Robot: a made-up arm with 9 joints. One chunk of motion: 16 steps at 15 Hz.
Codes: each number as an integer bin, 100 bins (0 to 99) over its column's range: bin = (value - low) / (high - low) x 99, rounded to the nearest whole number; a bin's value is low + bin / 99 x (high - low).
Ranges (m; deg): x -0.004..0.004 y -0.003..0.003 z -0.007..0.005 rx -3.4..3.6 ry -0.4..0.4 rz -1..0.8
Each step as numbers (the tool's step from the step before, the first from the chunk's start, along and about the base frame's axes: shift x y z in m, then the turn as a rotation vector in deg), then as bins.
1 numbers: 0.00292 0.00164 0.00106 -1.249 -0.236 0.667
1 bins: 86 77 66 30 20 92
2 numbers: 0.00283 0.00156 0.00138 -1.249 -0.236 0.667
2 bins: 85 75 69 30 20 92
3 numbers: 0.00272 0.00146 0.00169 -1.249 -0.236 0.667
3 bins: 83 74 72 30 20 92
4 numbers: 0.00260 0.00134 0.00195 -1.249 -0.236 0.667
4 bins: 82 72 74 30 20 92
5 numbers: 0.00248 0.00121 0.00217 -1.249 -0.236 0.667
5 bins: 80 69 76 30 20 92
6 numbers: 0.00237 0.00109 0.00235 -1.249 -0.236 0.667
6 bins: 79 67 77 30 20 92
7 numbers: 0.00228 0.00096 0.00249 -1.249 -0.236 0.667
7 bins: 78 65 78 30 20 92
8 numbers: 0.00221 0.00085 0.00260 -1.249 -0.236 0.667
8 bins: 77 64 79 30 20 92
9 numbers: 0.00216 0.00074 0.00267 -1.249 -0.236 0.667
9 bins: 76 62 80 30 20 92
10 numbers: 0.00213 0.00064 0.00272 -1.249 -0.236 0.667
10 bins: 76 60 80 30 20 92
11 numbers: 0.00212 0.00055 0.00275 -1.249 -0.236 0.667
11 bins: 76 59 80 30 20 92
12 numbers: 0.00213 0.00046 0.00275 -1.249 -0.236 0.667
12 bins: 76 57 80 30 20 92
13 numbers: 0.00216 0.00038 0.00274 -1.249 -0.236 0.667
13 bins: 76 56 80 30 20 92
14 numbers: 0.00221 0.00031 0.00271 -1.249 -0.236 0.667
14 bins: 77 55 80 30 20 92
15 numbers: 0.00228 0.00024 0.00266 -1.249 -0.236 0.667
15 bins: 78 53 80 30 20 92
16 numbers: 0.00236 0.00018 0.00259 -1.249 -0.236 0.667
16 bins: 79 52 79 30 20 92
